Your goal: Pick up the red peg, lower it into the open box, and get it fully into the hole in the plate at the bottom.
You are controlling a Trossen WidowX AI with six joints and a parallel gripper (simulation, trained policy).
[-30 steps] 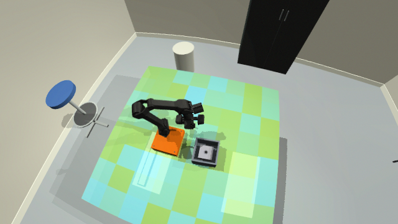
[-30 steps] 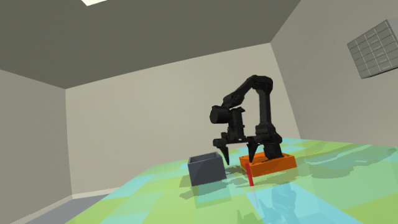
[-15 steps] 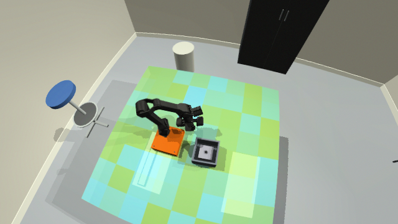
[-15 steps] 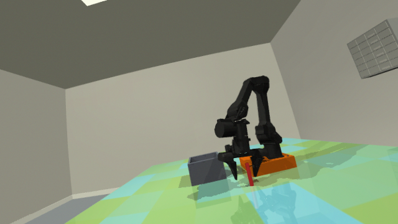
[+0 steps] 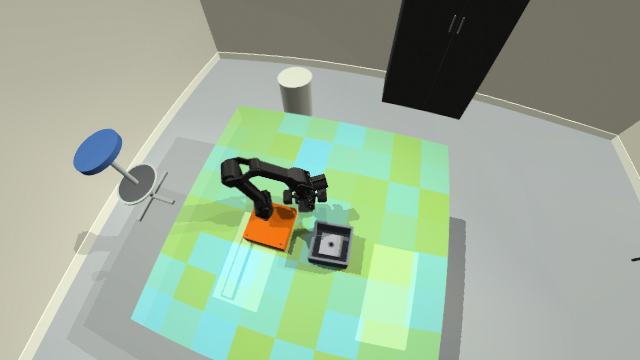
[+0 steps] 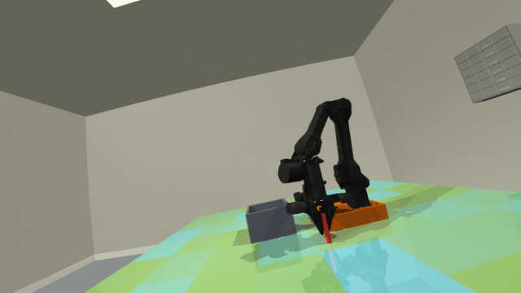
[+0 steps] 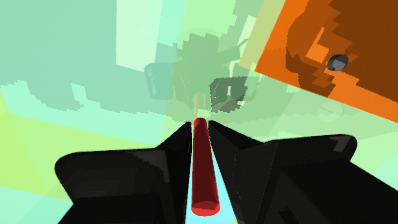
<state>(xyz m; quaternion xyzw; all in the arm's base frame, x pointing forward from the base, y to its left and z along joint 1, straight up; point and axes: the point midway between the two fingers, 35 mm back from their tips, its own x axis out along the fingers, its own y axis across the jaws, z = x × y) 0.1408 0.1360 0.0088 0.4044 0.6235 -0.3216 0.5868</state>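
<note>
My gripper tip is now 1 cm past the red peg, 1 cm to the right of it and 2 cm below it. Also, from my gripper tip: grey box 19 cm ahead, 14 cm to the right, 1 cm above.
</note>
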